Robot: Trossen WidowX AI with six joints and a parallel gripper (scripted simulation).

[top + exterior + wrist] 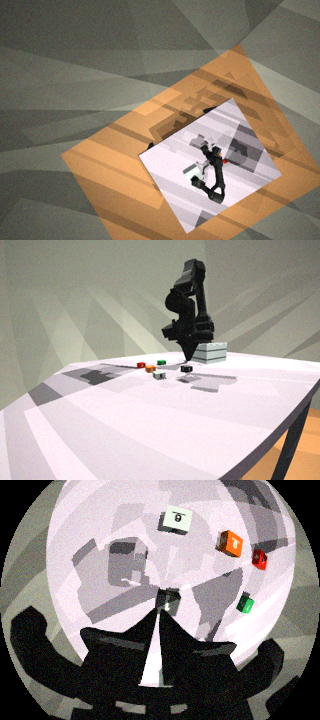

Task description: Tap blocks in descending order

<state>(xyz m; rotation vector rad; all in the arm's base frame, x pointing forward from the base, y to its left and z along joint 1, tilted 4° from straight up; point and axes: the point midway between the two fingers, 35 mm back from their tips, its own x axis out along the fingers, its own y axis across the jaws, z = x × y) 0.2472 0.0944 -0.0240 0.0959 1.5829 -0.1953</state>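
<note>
The black block lies 30 mm below my gripper tip and 10 mm to the right of it. Also, from my gripper tip: orange block (110 mm to the right, 90 mm ahead, 30 mm below); then green block (180 mm to the right, 30 mm below, 10 mm behind); then white block (110 mm ahead, 30 mm below, 20 mm to the right).
</note>
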